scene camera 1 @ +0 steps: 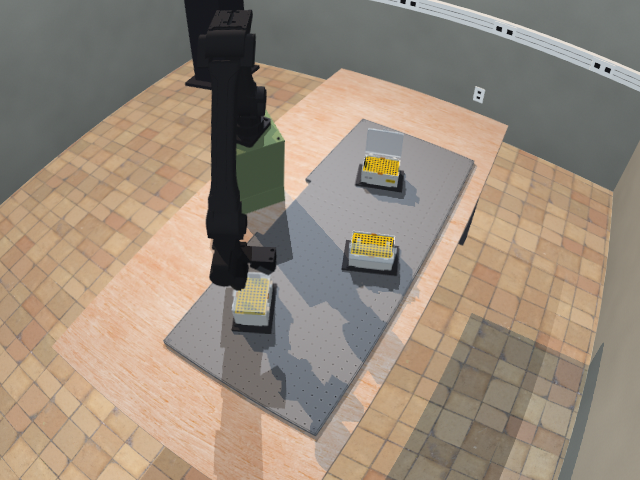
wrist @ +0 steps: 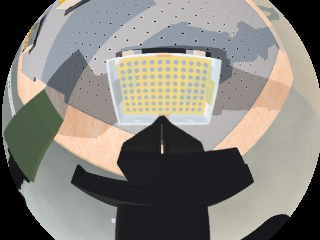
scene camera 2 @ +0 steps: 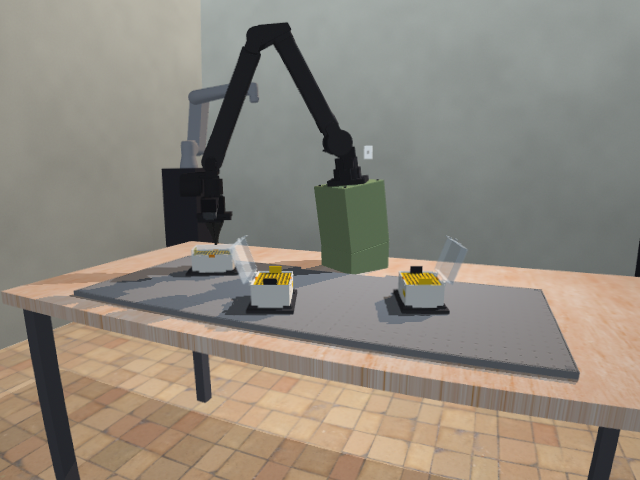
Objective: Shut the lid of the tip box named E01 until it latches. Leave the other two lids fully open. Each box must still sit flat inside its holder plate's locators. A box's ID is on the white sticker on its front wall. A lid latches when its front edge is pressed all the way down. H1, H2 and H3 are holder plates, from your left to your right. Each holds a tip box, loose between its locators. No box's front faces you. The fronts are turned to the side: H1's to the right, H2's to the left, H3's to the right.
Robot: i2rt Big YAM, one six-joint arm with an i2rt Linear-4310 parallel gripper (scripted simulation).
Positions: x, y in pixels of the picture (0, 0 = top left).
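I can see a box in scene camera 1, and the wrist view (183, 87) shows the box as well. Scene camera 2 gives me the box too, and on the box the spots (scene camera 1: 250, 306) and (scene camera 2: 197, 247) are the same spot.
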